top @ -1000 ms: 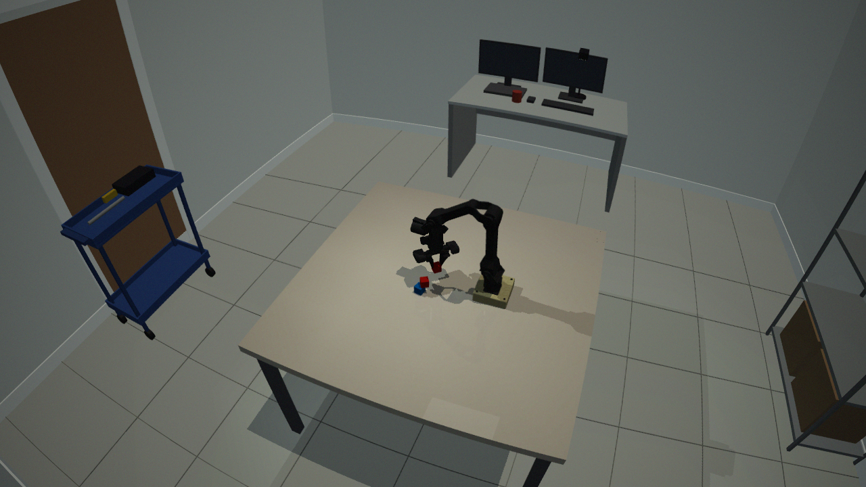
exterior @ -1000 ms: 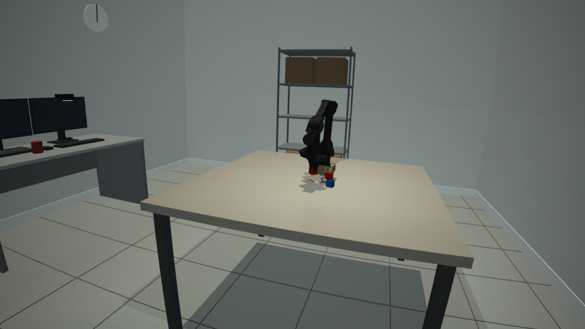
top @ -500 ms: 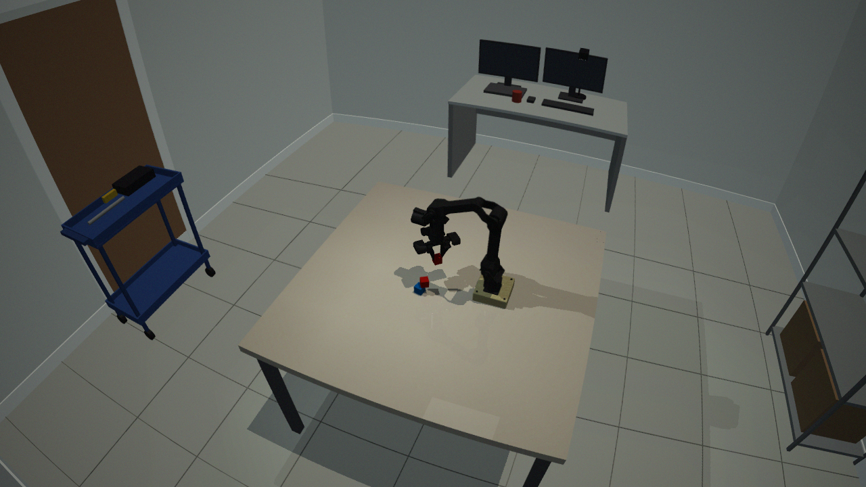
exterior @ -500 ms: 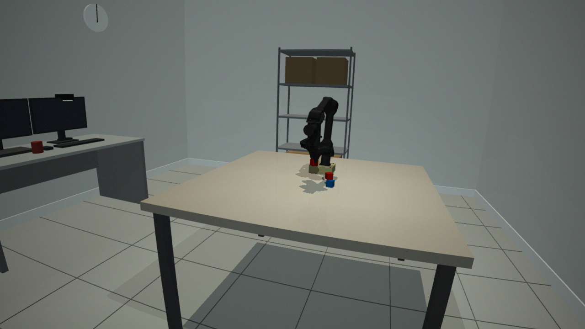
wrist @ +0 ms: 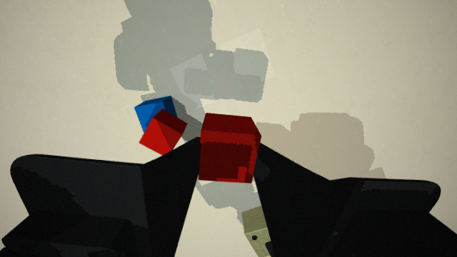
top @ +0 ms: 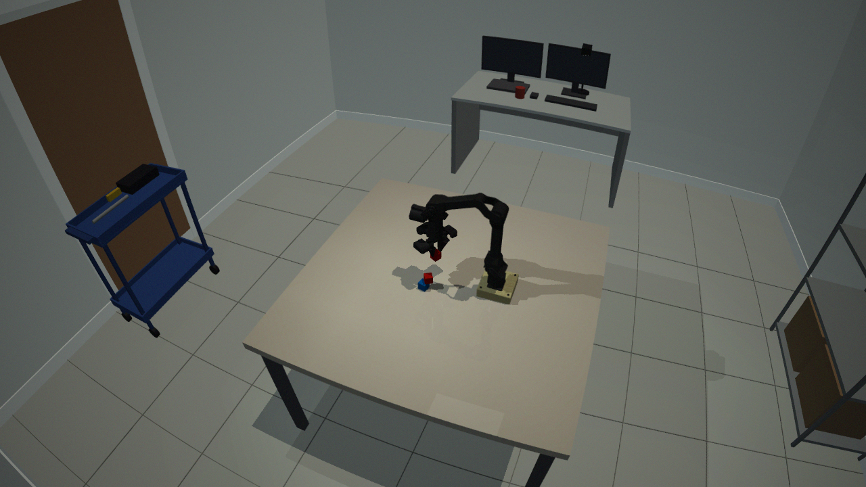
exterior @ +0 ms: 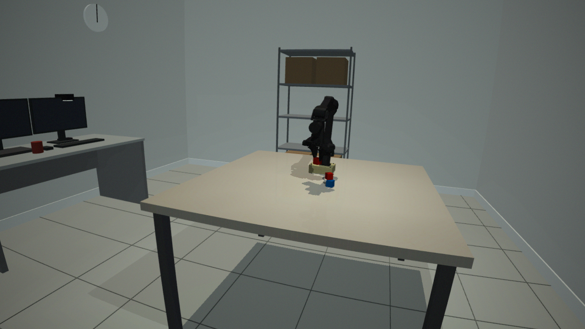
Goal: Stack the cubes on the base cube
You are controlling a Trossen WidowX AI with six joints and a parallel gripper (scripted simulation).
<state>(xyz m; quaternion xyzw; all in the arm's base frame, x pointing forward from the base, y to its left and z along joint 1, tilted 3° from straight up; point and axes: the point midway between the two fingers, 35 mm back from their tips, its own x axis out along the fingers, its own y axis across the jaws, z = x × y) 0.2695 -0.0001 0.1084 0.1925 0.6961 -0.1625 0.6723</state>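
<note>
Right now my gripper tip is 1 cm short of the red cube, 7 cm to the right of it and 8 cm above it. Also, from my gripper tip: blue cube 2 cm ahead, 8 cm to the left, 11 cm below.
</note>
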